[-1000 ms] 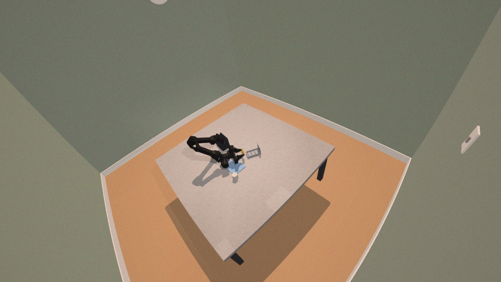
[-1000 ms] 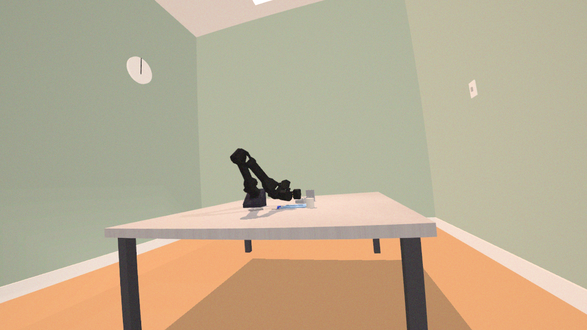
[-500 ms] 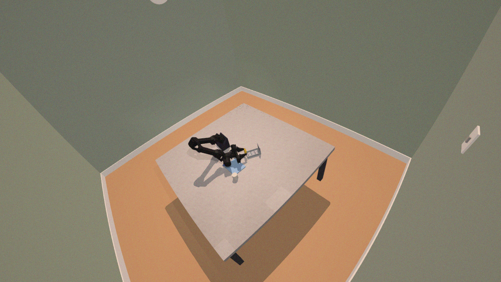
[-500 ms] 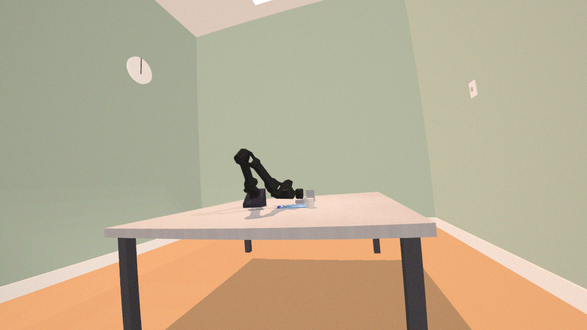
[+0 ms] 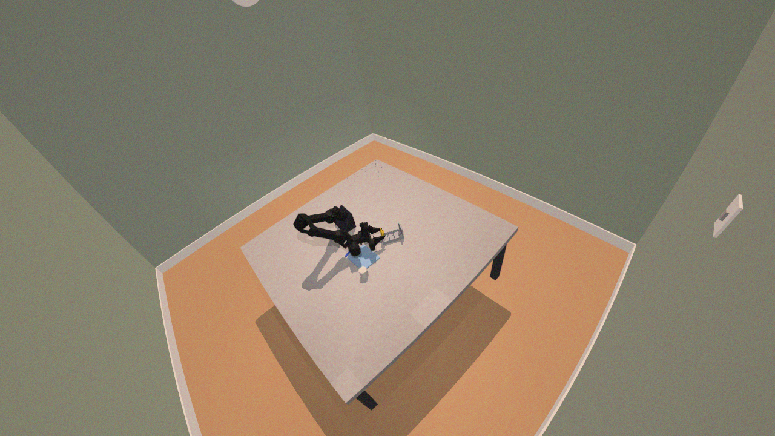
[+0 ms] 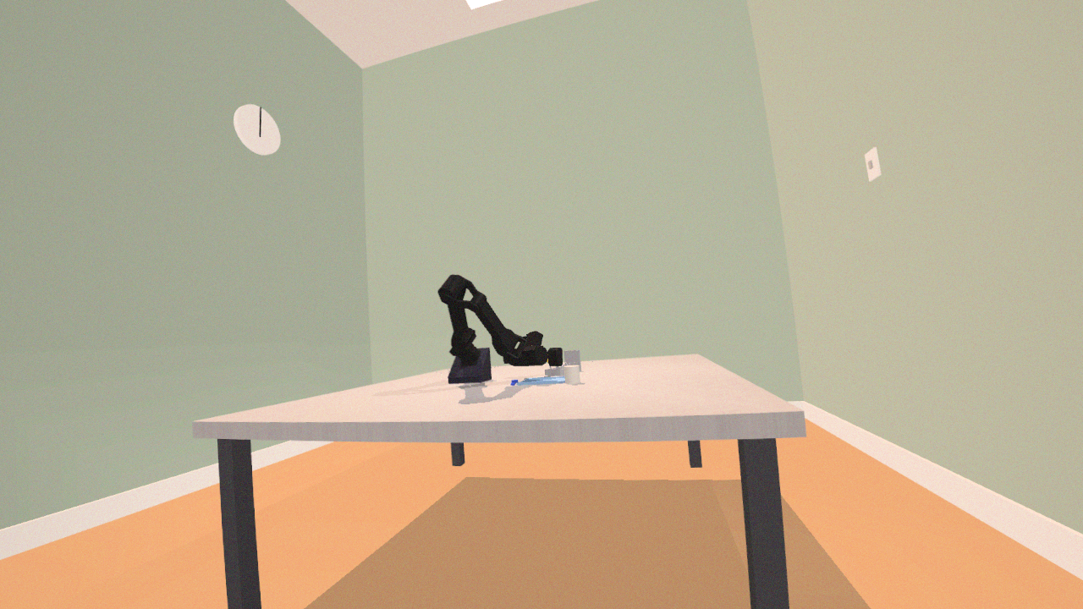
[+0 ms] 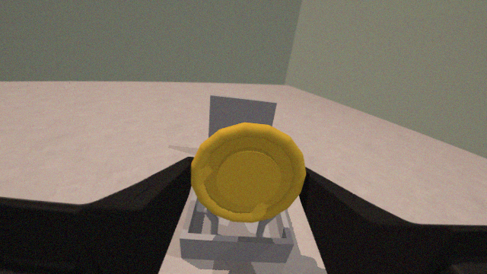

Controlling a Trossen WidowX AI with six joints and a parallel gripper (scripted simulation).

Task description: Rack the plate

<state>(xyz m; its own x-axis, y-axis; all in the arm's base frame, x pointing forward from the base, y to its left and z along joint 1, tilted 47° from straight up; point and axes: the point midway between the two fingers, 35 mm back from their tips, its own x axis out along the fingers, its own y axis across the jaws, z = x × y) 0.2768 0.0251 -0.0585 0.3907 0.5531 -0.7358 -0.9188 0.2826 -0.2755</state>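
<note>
The grey dish rack is 20 mm ahead of my gripper tip, 40 mm to the left of it and 40 mm below it. The rest, counted from my gripper tip: mat (10 mm ahead, 170 mm to the right, 60 mm below); yellow plate (10 mm to the right); white cup (120 mm ahead, 240 mm to the right, 40 mm below).
</note>
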